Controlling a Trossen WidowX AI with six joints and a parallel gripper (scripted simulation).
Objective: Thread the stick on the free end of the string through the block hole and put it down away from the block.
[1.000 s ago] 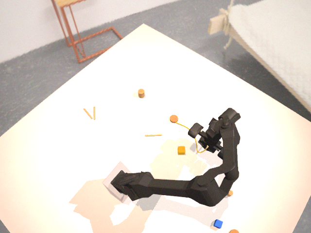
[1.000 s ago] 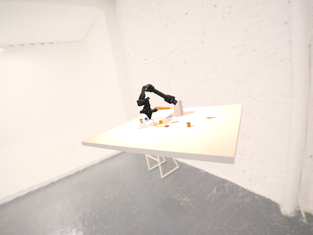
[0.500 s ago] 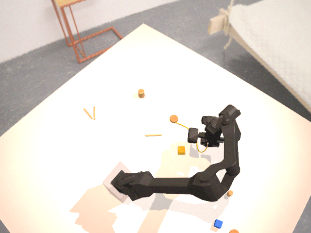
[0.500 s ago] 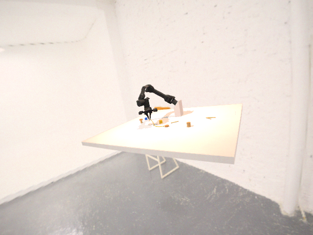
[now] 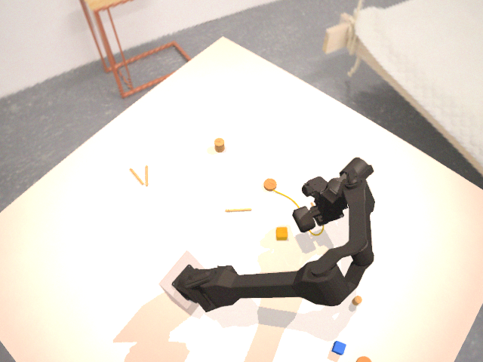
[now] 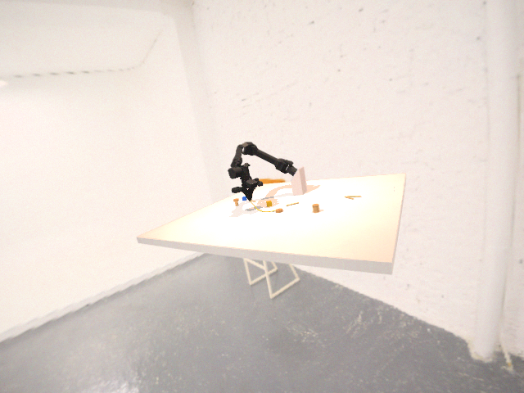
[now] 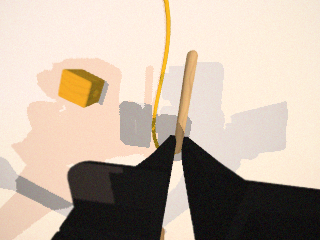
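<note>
Now: the yellow block 8 cm behind my gripper tip, 8 cm to the left of it and 4 cm below it. Round my gripper tip: blue cube (25 cm behind, 22 cm to the right, 5 cm below); then round wooden button (4 cm ahead, 20 cm to the left, 5 cm below); then wooden cylinder (5 cm ahead, 42 cm to the left, 4 cm below).
</note>
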